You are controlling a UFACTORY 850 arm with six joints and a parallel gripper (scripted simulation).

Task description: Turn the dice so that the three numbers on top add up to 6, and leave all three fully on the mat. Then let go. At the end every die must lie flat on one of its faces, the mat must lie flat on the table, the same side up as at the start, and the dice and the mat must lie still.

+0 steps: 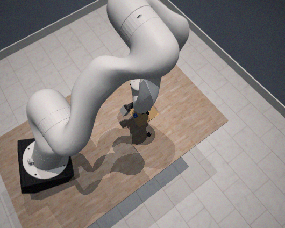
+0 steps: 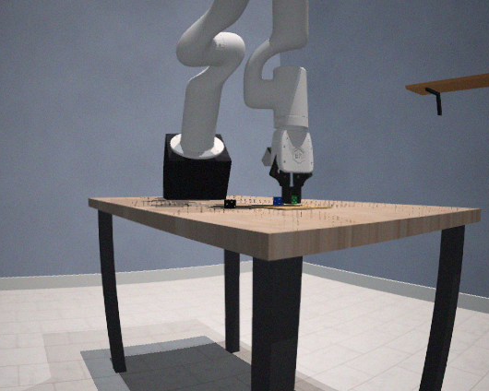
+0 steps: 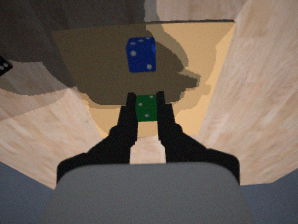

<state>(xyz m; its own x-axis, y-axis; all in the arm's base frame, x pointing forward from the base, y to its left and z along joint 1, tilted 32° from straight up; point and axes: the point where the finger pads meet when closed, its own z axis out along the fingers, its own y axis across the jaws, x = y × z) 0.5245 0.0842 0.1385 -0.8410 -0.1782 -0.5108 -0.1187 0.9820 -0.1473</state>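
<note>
Right now my hand is 10 mm above the green die. The rest, counted from my hand: blue die 50 mm behind, 10 mm to the right, 20 mm below; then black die 30 mm behind, 140 mm to the right, 20 mm below; then tan mat 30 mm below.
</note>
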